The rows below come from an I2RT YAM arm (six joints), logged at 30 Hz.
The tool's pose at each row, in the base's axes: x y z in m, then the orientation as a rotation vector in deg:
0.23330 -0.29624 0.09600 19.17 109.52 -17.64
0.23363 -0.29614 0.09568 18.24 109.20 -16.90
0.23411 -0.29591 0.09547 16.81 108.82 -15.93
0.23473 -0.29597 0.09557 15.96 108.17 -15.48
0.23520 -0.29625 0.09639 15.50 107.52 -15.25
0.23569 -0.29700 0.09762 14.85 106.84 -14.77
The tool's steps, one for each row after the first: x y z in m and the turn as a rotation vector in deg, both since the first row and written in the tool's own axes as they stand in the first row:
0.00019 0.00023 0.00036 -0.96 -0.46 -0.20
0.00025 0.00064 0.00076 -2.33 -1.06 -0.62
-0.00007 0.00081 0.00128 -3.05 -1.83 -0.85
-0.00102 0.00068 0.00150 -3.43 -2.54 -0.92
-0.00240 0.00010 0.00177 -4.07 -3.30 -1.00

